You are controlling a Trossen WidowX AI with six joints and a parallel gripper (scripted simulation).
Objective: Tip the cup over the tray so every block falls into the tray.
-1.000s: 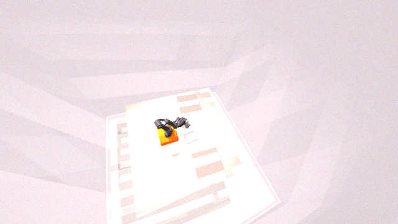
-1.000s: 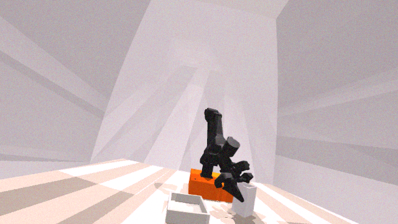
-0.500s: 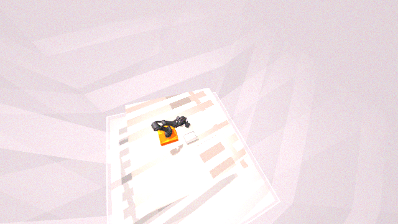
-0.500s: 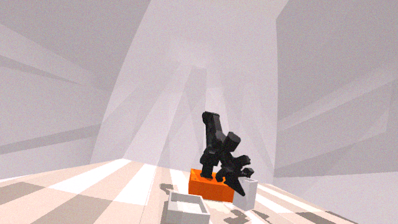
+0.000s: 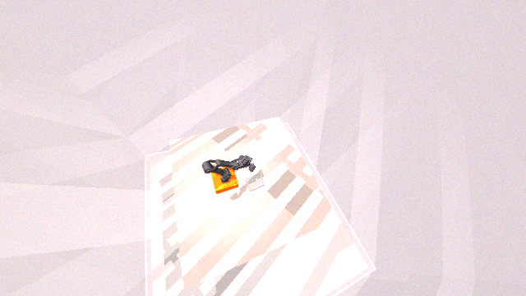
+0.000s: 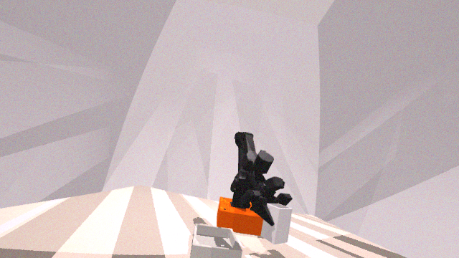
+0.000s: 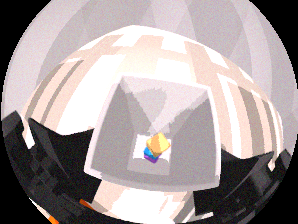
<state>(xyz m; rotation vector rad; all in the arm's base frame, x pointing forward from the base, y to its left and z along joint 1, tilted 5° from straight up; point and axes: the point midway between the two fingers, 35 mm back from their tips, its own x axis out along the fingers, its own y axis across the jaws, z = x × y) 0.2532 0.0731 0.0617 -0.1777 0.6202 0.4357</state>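
My gripper tip is 3 cm above the purple block, 2 cm past it and 1 cm to the left of it. The rest, counted from my gripper tip: blue block 2 cm below, 1 cm to the right, 1 cm behind; then tan block 1 cm to the right, 1 cm below, 1 cm behind; then square cup 2 cm below, 1 cm to the right, 1 cm behind.
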